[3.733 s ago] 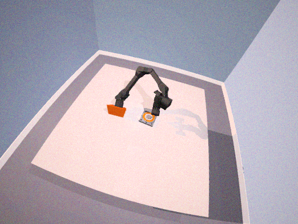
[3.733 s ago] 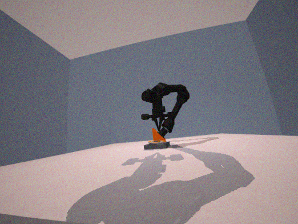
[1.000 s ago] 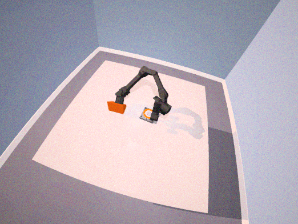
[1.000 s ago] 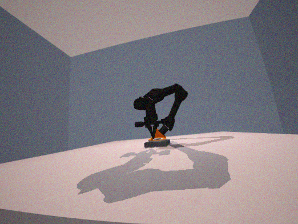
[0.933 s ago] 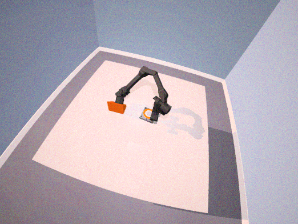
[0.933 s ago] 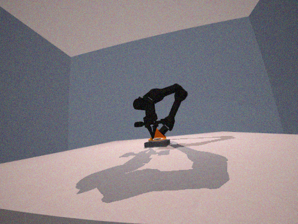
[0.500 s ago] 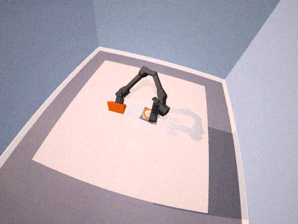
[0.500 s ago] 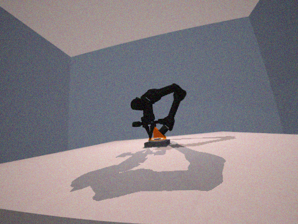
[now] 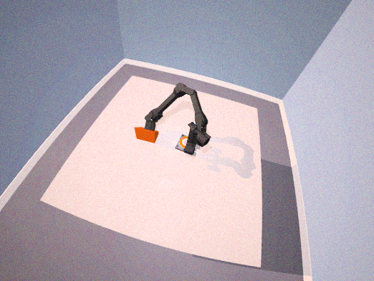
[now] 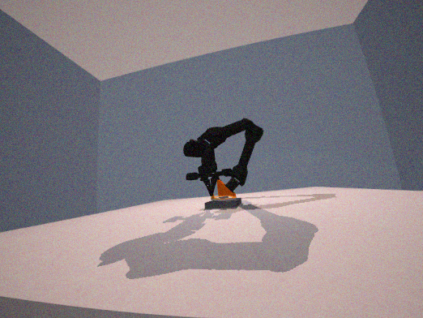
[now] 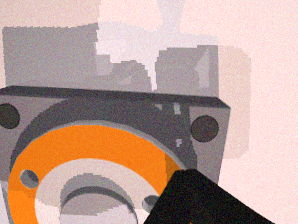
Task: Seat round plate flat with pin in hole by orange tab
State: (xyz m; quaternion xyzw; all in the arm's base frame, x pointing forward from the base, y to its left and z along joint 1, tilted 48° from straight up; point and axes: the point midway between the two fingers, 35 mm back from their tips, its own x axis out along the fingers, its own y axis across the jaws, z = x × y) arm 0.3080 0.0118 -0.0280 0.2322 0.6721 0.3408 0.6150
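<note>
My gripper tip is 2 cm to the right of the round orange plate, 2 cm past it and 1 cm above it. Also, from my gripper tip: grey square base: 4 cm to the left, 3 cm behind, 2 cm below.
</note>
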